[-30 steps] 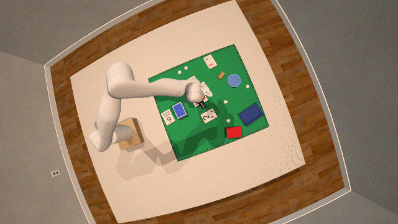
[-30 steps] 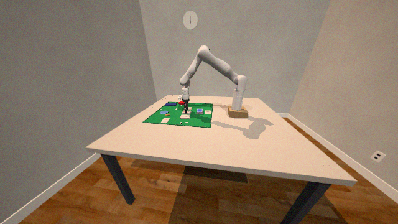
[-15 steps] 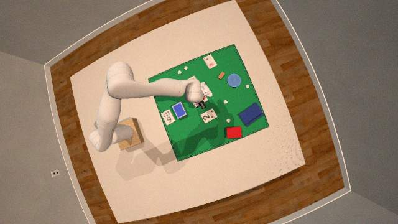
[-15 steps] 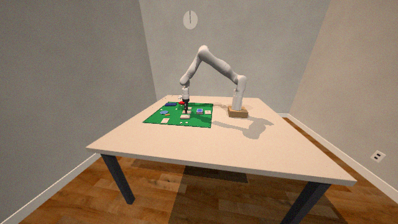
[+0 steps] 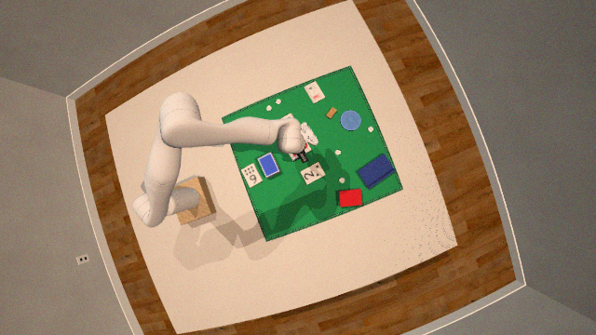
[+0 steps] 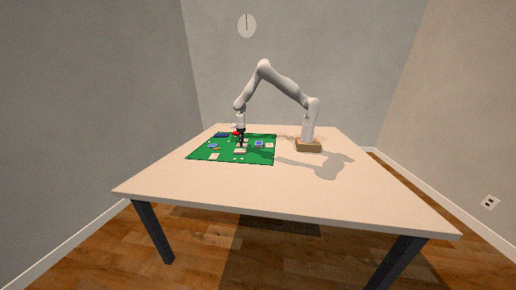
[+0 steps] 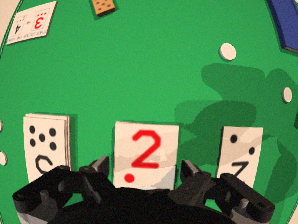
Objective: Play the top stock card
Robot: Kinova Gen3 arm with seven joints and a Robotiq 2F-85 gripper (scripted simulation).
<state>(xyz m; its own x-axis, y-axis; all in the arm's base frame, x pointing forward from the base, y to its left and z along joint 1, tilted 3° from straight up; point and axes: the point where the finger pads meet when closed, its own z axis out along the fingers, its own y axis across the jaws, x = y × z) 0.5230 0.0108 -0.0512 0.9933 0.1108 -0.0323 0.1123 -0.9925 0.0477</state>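
The green mat lies 4 cm ahead of my hand, 3 cm to the right of it and 4 cm below it. The rest, counted from my hand: red block (12 cm ahead, 28 cm to the right, 1 cm below).
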